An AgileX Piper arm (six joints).
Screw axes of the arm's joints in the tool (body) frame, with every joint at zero. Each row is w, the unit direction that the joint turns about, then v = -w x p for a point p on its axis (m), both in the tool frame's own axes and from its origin. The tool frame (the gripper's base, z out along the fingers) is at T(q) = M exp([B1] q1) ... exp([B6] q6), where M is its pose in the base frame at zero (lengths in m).
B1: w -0.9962 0 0.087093 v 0 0.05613 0
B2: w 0 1 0 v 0.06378 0 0.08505
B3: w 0 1 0 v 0.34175 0 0.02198
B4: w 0 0 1 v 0 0 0
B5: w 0 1 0 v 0.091 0 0
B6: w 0 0 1 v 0 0 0
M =
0.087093 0 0.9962 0.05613
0 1 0 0
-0.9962 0 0.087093 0.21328
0 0 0 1
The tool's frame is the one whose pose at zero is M.
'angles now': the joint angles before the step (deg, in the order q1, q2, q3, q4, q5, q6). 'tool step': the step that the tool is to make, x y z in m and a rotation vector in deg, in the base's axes. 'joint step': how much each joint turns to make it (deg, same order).
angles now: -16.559, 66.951, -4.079, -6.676, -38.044, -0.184
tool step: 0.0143, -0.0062, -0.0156, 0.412, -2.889, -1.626
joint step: -0.027, 13.074, 0.210, 2.986, -15.907, -1.424
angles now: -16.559, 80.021, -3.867, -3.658, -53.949, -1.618
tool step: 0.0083, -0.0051, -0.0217, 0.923, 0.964, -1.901
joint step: 0.030, 11.979, -0.120, 2.213, -10.666, -0.362
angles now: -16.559, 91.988, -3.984, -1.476, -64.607, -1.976
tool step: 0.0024, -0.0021, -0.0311, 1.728, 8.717, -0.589
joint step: 0.022, 10.149, -0.865, 0.979, -0.422, -0.947
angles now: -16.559, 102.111, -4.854, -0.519, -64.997, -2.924
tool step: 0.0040, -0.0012, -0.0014, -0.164, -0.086, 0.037
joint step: 0.017, 0.909, -0.873, 0.048, -0.164, -0.149
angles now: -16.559, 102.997, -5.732, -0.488, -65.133, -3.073
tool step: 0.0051, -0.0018, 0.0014, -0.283, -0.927, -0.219
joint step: 0.021, 0.118, -1.066, 0.240, -0.021, 0.000
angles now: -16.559, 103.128, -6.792, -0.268, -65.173, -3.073
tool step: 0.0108, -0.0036, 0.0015, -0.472, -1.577, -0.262
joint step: 0.002, 0.766, -2.298, 0.265, -0.114, -0.001
